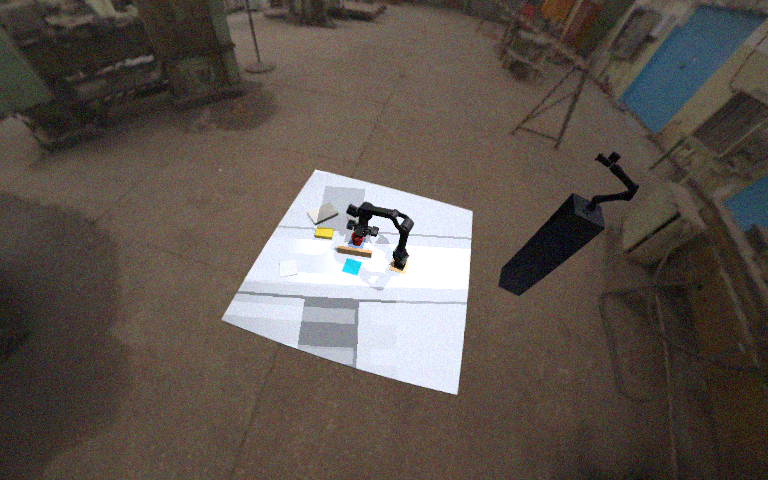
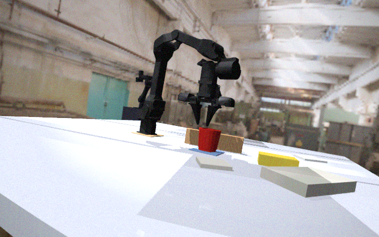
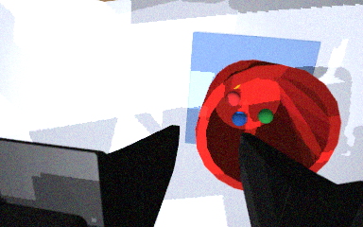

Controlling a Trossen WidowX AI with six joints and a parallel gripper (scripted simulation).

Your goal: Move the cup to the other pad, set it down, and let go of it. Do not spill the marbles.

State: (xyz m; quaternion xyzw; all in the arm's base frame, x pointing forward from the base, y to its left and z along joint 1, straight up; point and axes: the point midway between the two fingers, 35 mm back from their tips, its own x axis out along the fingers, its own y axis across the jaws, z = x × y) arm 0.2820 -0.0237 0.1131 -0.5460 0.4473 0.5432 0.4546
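My gripper tip is now 3 cm short of the red cup and 4 cm above it. Round my gripper tip: blue pad (3 cm ahead, 1 cm to the left, 9 cm below); green marble (5 cm ahead, 7 cm below); blue marble (3 cm ahead, 1 cm to the right, 7 cm below).
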